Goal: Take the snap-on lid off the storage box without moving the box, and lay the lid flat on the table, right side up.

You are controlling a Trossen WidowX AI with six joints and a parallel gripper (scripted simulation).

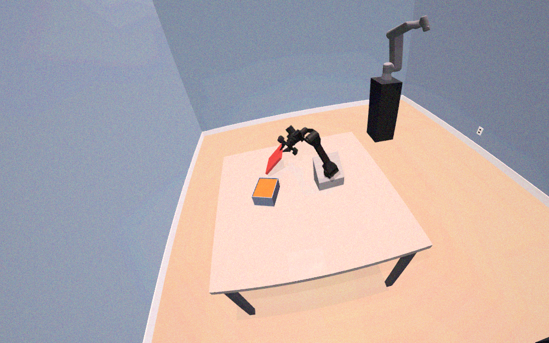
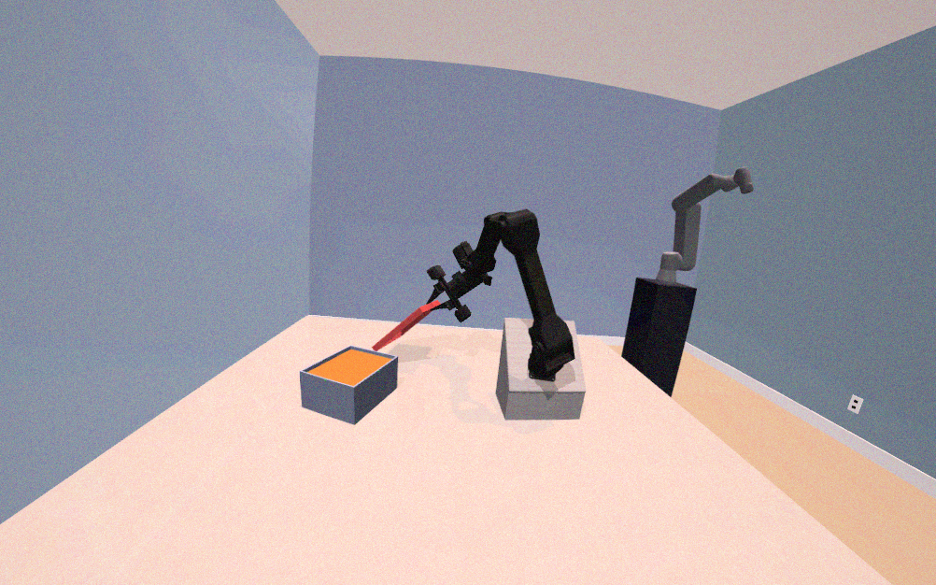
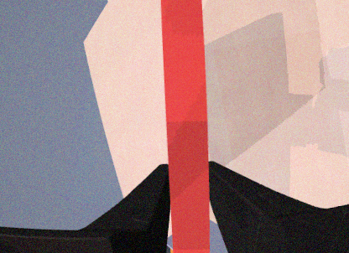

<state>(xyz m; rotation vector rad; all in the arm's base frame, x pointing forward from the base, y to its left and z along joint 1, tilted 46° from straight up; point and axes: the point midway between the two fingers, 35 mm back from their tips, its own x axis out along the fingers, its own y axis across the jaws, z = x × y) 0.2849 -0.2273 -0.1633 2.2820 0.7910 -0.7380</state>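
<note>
The red lid lies 60 mm below my gripper tip and 60 mm ahead of it. Also, from my gripper tip: storage box 280 mm to the left, 150 mm ahead, 130 mm below.
</note>
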